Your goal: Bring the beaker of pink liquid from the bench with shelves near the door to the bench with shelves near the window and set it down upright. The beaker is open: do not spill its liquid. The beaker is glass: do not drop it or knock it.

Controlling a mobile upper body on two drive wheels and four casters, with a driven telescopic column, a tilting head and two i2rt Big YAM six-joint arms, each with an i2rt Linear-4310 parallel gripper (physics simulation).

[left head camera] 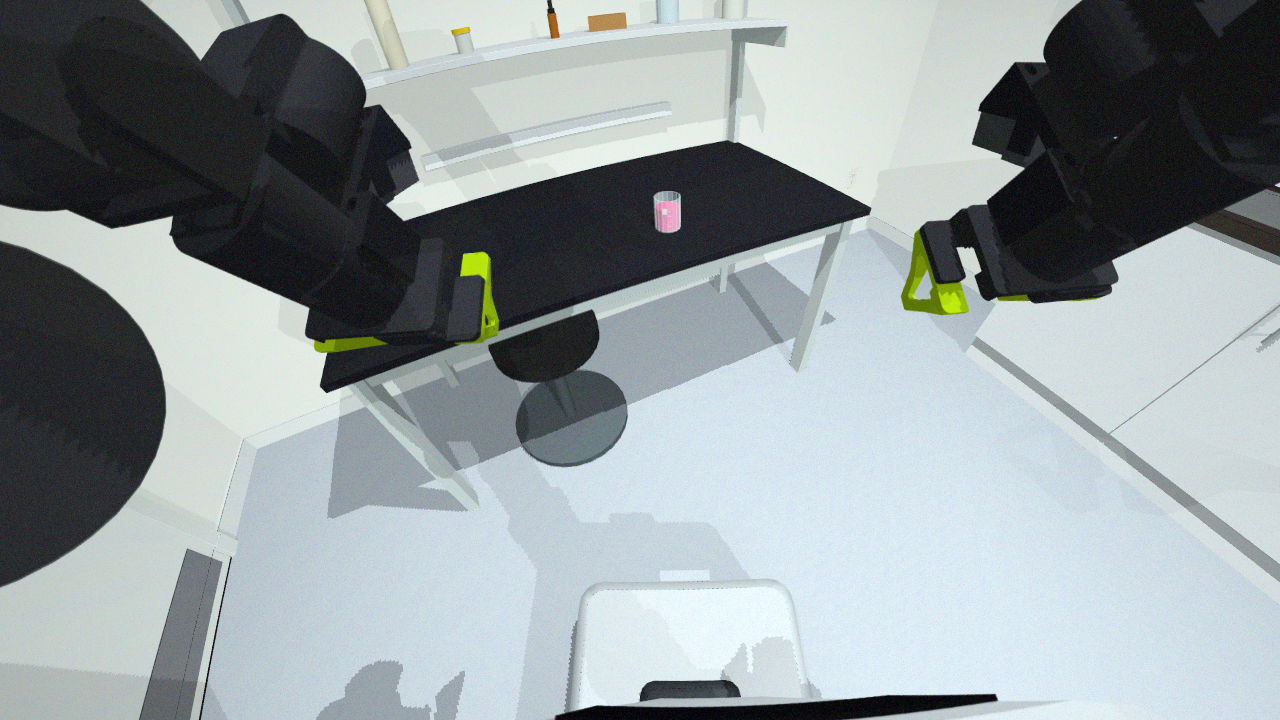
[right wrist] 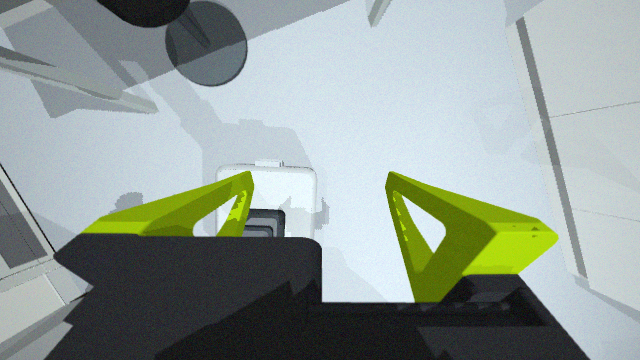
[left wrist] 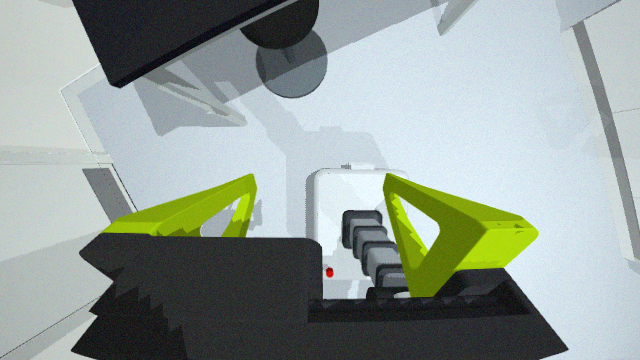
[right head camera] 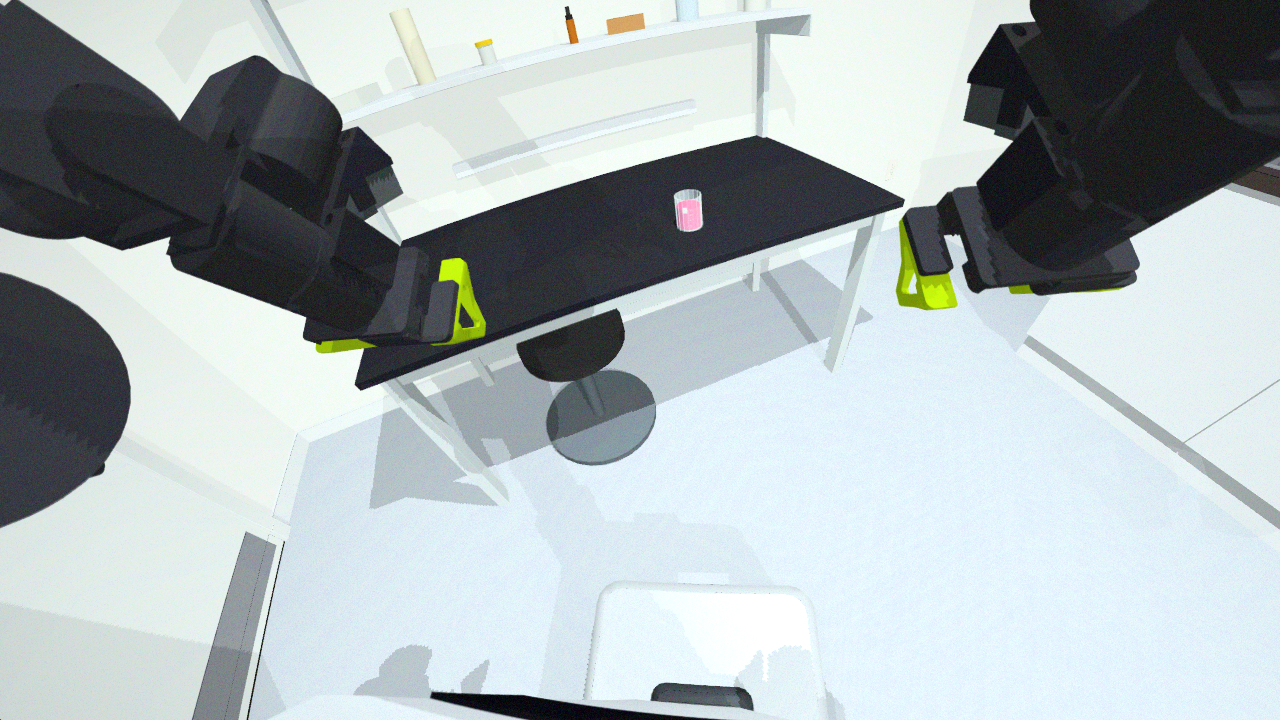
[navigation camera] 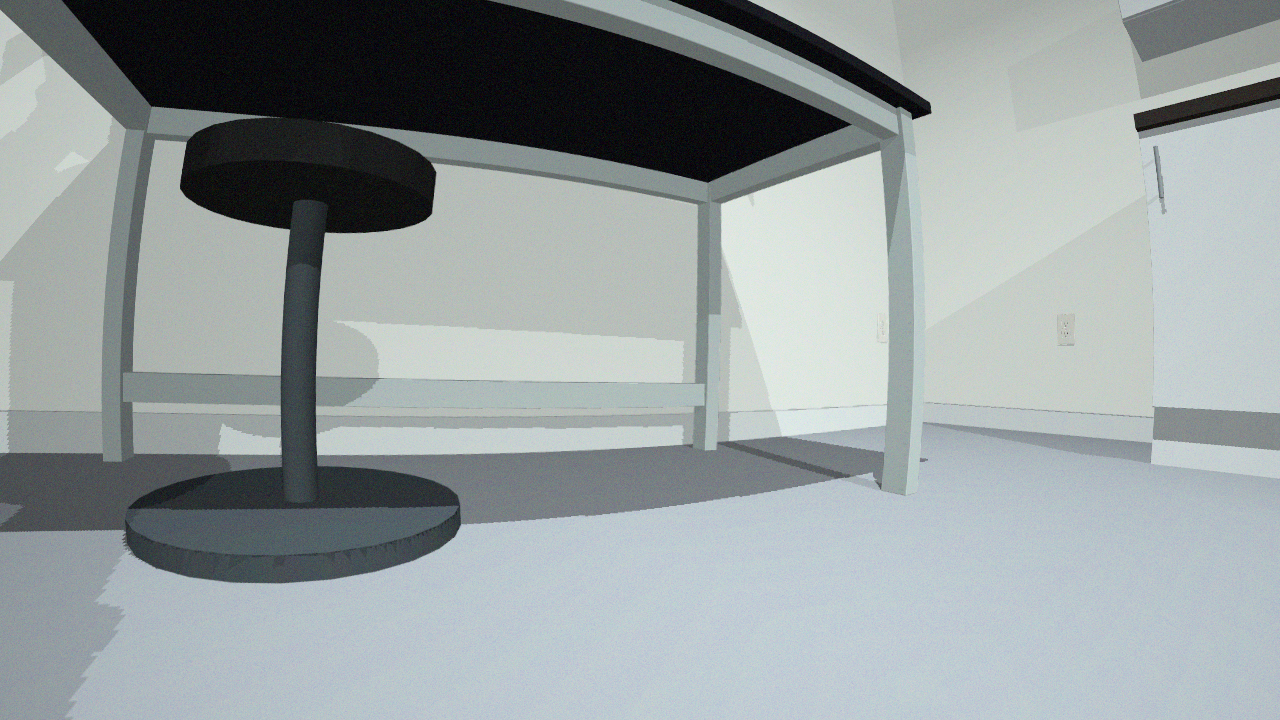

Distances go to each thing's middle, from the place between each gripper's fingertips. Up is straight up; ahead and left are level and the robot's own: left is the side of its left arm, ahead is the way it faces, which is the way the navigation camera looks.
I see the glass beaker of pink liquid (right head camera: 688, 205) 750 mm ahead of my left hand, 220 mm to the right of it and 270 mm below it.
I see the glass beaker of pink liquid 740 mm ahead of my right hand, 270 mm below it and 240 mm to the left of it.
